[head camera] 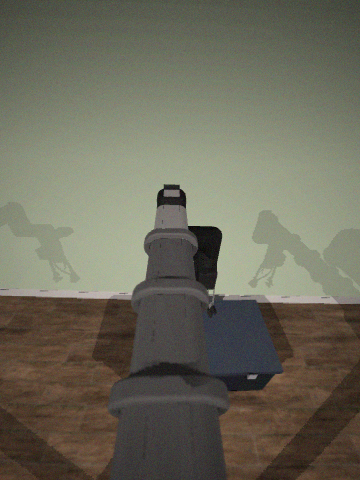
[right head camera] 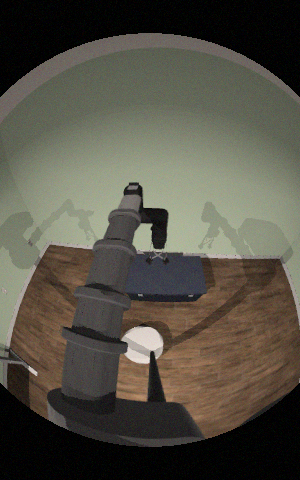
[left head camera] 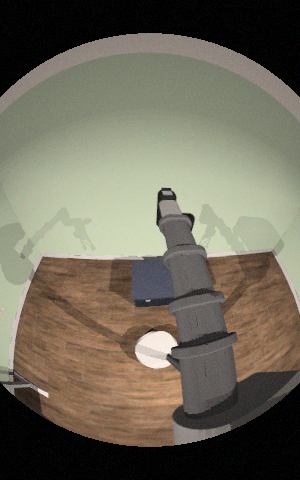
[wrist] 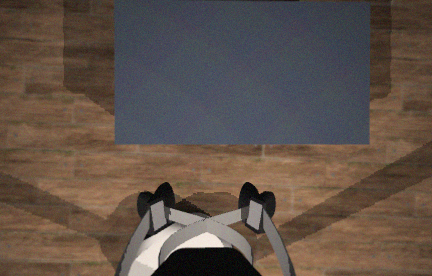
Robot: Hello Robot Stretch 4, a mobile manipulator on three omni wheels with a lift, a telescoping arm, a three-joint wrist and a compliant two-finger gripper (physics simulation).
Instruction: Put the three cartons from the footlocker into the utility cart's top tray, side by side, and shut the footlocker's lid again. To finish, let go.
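Pixels of known places: gripper, fingertip midpoint: [right head camera: 156, 263] [wrist: 207, 198]; robot's base, link origin: [right head camera: 142, 343] [left head camera: 155, 348].
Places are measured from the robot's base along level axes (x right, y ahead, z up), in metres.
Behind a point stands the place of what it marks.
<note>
The dark blue footlocker [head camera: 240, 335] @[x 0.429, y 0.714, z 0.325 m] [left head camera: 150, 280] @[x -0.016, y 0.696, z 0.325 m] [right head camera: 175, 276] @[x 0.297, y 0.698, z 0.324 m] [wrist: 242, 75] @[x 0.196, y 0.730, z 0.325 m] stands on the floor against the wall, with its flat lid shut. Two light clasps show on its front in the right head view. The three cartons do not show in these views. My gripper [head camera: 212, 311] [right head camera: 157, 261] @[x 0.088, y 0.471, z 0.934 m] [wrist: 207, 198] @[x 0.088, y 0.471, z 0.934 m] points down, open and empty, with its fingers wide apart. It is high above the floor; in the wrist view the fingertips appear below the footlocker's front edge. The arm hides it in the left head view. I cannot make out the utility cart's top tray.
The green wall [head camera: 180, 125] @[x 0.040, y 1.237, z 1.366 m] rises behind the footlocker. My round white base [left head camera: 156, 349] @[x -0.001, y -0.001, z 0.187 m] [right head camera: 143, 345] @[x 0.018, y -0.008, z 0.187 m] is in front of it. A grey bar with a white end [left head camera: 37, 389] [right head camera: 24, 365] @[x -1.593, y -0.958, z 0.002 m] shows at the lower left of both side head views; I cannot tell what it belongs to.
</note>
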